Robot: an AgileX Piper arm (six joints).
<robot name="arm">
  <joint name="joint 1" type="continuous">
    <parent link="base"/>
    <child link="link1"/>
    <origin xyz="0 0 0.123" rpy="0 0 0"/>
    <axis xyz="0 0 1"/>
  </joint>
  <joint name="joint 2" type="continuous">
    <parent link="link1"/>
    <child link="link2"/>
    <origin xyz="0 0 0" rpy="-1.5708 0 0"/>
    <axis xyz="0 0 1"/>
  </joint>
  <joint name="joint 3" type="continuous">
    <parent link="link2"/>
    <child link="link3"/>
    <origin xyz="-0.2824 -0.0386 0" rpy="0 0 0"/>
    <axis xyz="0 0 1"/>
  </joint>
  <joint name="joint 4" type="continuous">
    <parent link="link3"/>
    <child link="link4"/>
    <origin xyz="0.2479 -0.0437 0" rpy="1.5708 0 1.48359"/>
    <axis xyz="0 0 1"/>
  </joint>
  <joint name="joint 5" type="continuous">
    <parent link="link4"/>
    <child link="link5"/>
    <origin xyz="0 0 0" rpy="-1.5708 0 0"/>
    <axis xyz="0 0 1"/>
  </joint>
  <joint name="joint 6" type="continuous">
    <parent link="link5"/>
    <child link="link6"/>
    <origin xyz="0 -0.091 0" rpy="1.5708 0 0"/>
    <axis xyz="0 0 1"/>
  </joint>
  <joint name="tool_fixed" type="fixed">
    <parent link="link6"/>
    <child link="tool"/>
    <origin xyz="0 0 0" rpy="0 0 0"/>
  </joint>
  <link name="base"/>
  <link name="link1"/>
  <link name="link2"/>
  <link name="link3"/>
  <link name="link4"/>
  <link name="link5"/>
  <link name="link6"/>
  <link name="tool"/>
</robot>
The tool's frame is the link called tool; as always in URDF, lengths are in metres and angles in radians. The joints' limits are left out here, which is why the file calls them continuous.
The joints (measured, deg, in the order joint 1, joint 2, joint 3, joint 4, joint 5, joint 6), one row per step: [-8.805, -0.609, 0.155, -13.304, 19.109, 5.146]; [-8.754, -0.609, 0.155, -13.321, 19.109, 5.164]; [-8.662, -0.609, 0.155, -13.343, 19.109, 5.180]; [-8.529, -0.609, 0.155, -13.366, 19.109, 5.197]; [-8.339, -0.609, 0.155, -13.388, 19.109, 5.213]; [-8.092, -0.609, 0.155, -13.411, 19.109, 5.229]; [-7.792, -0.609, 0.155, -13.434, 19.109, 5.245]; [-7.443, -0.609, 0.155, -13.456, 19.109, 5.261]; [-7.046, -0.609, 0.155, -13.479, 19.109, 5.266]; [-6.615, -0.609, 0.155, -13.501, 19.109, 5.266]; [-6.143, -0.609, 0.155, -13.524, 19.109, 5.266]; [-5.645, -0.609, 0.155, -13.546, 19.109, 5.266]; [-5.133, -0.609, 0.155, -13.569, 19.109, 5.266]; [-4.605, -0.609, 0.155, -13.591, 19.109, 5.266]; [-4.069, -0.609, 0.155, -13.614, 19.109, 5.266]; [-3.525, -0.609, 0.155, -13.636, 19.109, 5.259]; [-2.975, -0.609, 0.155, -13.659, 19.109, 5.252]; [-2.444, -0.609, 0.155, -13.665, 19.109, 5.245]
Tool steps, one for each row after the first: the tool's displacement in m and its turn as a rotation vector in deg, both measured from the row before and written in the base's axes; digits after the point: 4 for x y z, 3 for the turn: [0.0000, 0.0000, 0.0000, 0.000, -0.001, 0.045]; [0.0000, 0.0001, 0.0000, -0.006, 0.000, 0.086]; [0.0000, 0.0001, 0.0000, -0.007, 0.000, 0.127]; [0.0000, 0.0002, 0.0000, -0.006, 0.000, 0.184]; [0.0001, 0.0002, 0.0000, -0.007, 0.000, 0.241]; [0.0001, 0.0003, 0.0000, -0.007, 0.000, 0.294]; [0.0001, 0.0003, 0.0000, -0.006, 0.000, 0.343]; [0.0001, 0.0003, 0.0000, -0.018, 0.002, 0.394]; [0.0001, 0.0004, 0.0000, -0.022, 0.003, 0.429]; [0.0001, 0.0004, 0.0000, -0.023, 0.003, 0.470]; [0.0001, 0.0004, 0.0000, -0.022, 0.002, 0.496]; [0.0001, 0.0005, 0.0000, -0.023, 0.002, 0.510]; [0.0001, 0.0005, 0.0000, -0.022, 0.002, 0.526]; [0.0001, 0.0005, 0.0000, -0.023, 0.002, 0.534]; [0.0001, 0.0005, 0.0000, -0.029, 0.002, 0.543]; [0.0001, 0.0005, 0.0000, -0.030, 0.002, 0.549]; [0.0001, 0.0005, 0.0000, -0.013, 0.001, 0.532]
